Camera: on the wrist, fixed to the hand. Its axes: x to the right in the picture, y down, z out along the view.
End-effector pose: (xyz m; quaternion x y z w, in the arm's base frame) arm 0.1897 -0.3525 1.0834 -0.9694 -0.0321 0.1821 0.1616
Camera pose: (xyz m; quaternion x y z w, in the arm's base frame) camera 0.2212 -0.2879 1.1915 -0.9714 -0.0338 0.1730 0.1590
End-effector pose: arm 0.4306 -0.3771 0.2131 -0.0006 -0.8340 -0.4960 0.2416
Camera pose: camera 0.4425 -0.4981 0.1678 0.0051 -0.8301 -0.4995 0.2476
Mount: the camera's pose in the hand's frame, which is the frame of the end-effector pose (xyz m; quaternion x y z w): 0.0001 -0.0961 -0.0872 -0.0035 0.0088 -0.0026 1.0000
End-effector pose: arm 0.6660 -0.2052 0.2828 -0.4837 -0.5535 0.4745 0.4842
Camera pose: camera 0.7455 -0.2080 0.3853 -0.4881 -0.5522 0.4670 0.4886
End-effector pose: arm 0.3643 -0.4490 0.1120 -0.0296 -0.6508 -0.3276 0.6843
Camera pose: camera 0.3935 -0.5651 0.0618 -0.0274 -0.6437 -0.3319 0.6890
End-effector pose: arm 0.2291 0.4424 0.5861 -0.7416 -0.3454 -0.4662 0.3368
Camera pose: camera 0.1097 0.4222 0.6328 -0.7377 -0.3427 -0.4748 0.3360
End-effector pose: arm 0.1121 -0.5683 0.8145 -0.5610 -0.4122 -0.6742 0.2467
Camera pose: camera -0.0126 -0.5891 0.7851 -0.5548 -0.4091 -0.6812 0.2466
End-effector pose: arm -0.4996 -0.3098 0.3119 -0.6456 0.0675 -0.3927 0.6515
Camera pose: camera -0.5922 -0.3649 0.3842 -0.6446 0.0729 -0.3998 0.6476
